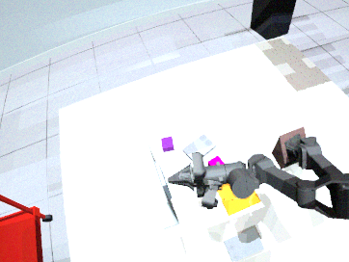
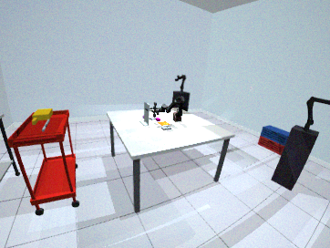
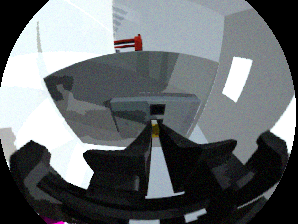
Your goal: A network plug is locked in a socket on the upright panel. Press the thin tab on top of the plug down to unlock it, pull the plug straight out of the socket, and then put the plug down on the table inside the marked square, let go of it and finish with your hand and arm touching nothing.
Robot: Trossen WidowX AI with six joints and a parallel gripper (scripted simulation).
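Right now my gripper tip is 20 mm short of the grey panel and 60 mm above it.
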